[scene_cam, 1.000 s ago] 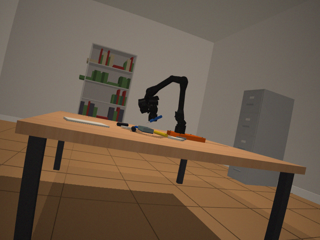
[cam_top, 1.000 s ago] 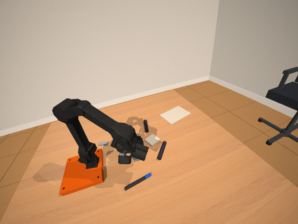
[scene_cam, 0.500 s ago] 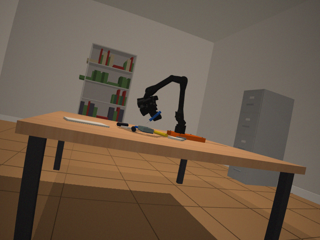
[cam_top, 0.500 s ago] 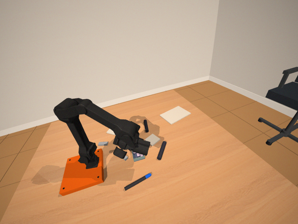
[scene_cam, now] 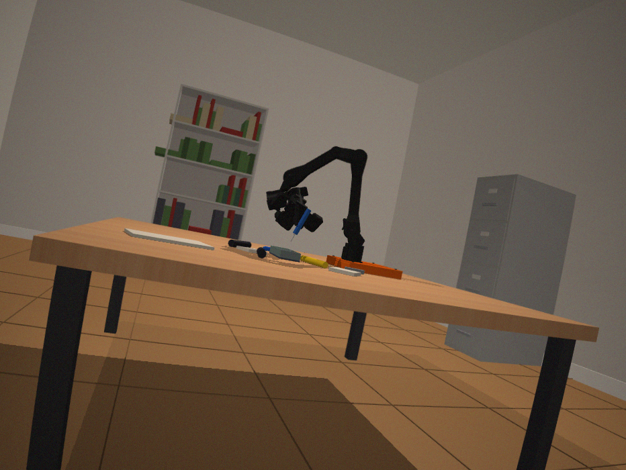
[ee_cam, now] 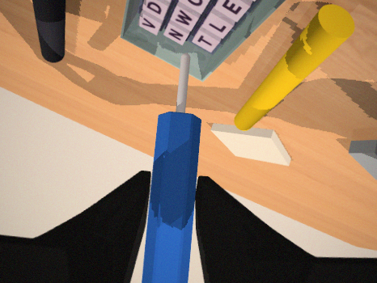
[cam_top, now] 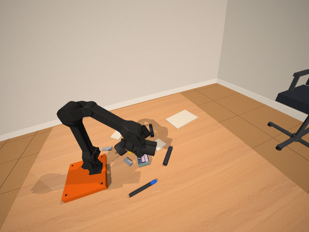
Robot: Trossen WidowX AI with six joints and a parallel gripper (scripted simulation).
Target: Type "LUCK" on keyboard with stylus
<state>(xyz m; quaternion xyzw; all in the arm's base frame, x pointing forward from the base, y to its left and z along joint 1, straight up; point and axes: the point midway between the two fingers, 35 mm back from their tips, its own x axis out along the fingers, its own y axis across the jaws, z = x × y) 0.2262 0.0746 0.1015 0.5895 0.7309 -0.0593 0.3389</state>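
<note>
My gripper tip is now 100 mm above the U key, 50 mm short of it and 30 mm to the left of it. Also, from my gripper tip: yellow highlighter 100 mm below, 60 mm behind, 50 mm to the left; blue stylus 10 mm below; cream pad 140 mm ahead, 100 mm below, 10 mm to the left.
</note>
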